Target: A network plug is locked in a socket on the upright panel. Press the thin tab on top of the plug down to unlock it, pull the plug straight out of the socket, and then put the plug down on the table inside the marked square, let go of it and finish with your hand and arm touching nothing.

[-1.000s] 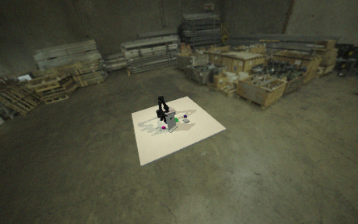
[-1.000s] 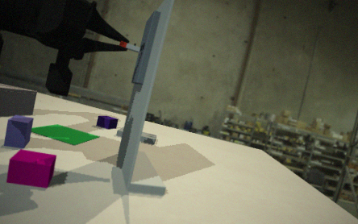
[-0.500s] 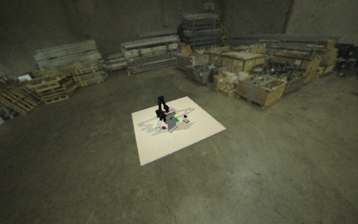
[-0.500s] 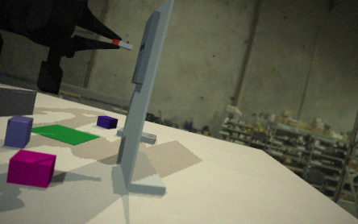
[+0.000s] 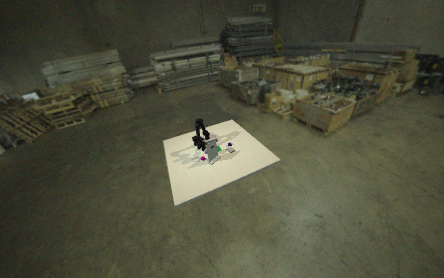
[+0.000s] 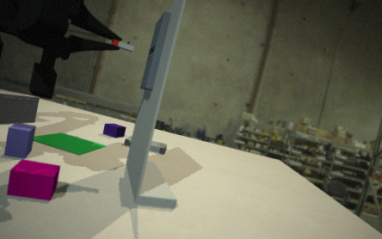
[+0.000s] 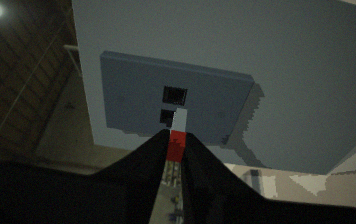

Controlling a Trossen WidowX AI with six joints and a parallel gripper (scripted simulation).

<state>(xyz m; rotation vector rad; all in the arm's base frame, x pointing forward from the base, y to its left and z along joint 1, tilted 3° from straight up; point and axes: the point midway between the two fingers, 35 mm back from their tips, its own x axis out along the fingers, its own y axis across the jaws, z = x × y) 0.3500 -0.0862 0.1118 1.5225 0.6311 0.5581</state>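
My gripper tip is 130 mm past the green marked square, 120 mm to the right of it and 190 mm above it. From my gripper tip the other things lie so: magenta block: 10 mm behind, 100 mm to the right, 180 mm below; then grey upright panel: 50 mm ahead, 40 mm to the left, 70 mm below; then network plug: right at my gripper tip.
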